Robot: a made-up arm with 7 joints. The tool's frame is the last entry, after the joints. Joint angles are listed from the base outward.
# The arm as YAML. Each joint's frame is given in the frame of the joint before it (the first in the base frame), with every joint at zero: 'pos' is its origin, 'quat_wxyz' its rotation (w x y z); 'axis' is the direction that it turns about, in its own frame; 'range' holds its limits. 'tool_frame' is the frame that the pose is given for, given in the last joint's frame.
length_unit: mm
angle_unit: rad
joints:
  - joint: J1
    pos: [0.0, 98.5, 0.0]
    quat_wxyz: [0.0, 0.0, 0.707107, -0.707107]
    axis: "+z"
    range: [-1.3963, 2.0]
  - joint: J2
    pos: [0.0, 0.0, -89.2]
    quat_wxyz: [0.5, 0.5, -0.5, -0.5]
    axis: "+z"
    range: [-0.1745, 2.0]
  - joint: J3
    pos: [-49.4, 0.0, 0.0]
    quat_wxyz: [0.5, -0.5, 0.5, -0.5]
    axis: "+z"
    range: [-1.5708, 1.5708]
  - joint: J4
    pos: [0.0, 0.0, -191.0]
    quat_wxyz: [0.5, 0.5, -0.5, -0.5]
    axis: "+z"
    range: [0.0, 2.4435]
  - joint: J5
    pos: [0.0, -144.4, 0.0]
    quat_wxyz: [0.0, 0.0, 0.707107, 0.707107]
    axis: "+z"
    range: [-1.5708, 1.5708]
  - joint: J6
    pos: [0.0, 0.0, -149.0]
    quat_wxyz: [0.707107, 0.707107, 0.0, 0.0]
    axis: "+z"
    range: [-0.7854, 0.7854]
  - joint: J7
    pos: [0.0, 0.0, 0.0]
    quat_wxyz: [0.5, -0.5, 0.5, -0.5]
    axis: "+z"
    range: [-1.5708, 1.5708]
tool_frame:
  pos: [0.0, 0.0, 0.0]
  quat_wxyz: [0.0, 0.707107, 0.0, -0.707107]
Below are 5 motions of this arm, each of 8 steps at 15 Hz.
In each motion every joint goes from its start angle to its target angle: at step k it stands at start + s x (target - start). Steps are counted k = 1, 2, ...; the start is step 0. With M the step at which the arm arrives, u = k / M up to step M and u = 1 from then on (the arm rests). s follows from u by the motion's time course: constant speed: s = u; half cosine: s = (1 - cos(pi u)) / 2; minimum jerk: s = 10 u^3 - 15 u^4 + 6 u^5.
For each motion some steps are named. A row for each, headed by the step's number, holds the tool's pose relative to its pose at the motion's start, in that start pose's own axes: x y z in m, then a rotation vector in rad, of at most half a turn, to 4 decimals.
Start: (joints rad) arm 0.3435 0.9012 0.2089 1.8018 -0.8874 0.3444 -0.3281
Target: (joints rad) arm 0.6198 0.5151 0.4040 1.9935 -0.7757 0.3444 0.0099
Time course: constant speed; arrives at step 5
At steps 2, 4, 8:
2: 0.0045 0.0327 -0.0145 0.0108 0.1342 0.1986
4: 0.0035 0.0658 -0.0229 0.0289 0.2311 0.4092
8: 0.0014 0.0818 -0.0245 0.0409 0.2655 0.5170

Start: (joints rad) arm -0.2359 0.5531 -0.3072 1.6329 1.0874 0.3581 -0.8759
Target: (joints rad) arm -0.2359 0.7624 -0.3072 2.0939 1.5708 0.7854 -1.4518
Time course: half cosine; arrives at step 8
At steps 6, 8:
6: 0.0500 -0.0124 0.0934 0.0710 0.1642 -0.2613
8: 0.0544 -0.0136 0.1113 0.0762 0.1703 -0.3363

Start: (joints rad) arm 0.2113 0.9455 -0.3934 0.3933 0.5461 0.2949 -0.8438
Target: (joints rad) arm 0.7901 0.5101 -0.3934 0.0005 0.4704 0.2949 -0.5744
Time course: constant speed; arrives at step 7
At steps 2, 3, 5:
2: 0.0278 -0.0302 0.0302 -0.1516 0.0672 0.0837
3: 0.0457 -0.0433 0.0482 -0.2319 0.0904 0.1235
5: 0.0883 -0.0630 0.0892 -0.3985 0.1150 0.1974

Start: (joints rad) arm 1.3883 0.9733 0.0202 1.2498 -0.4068 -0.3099 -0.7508
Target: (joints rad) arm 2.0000 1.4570 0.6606 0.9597 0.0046 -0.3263 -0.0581
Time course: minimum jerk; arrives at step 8
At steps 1, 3, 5, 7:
1: -0.0026 0.0051 -0.0053 0.0083 0.0044 -0.0050
3: -0.0366 0.1010 -0.0776 0.1575 0.0766 -0.0545
5: -0.0623 0.3036 -0.1222 0.4685 0.1586 -0.0122
7: -0.0622 0.4182 -0.0958 0.6639 0.1470 0.0635

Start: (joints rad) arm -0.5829 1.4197 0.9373 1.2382 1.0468 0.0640 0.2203
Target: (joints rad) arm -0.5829 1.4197 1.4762 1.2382 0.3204 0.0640 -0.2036
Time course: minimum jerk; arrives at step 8
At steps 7, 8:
7: 0.1127 0.0695 0.0599 0.8281 -0.3234 -0.5154
8: 0.1142 0.0706 0.0615 0.8432 -0.3284 -0.5225

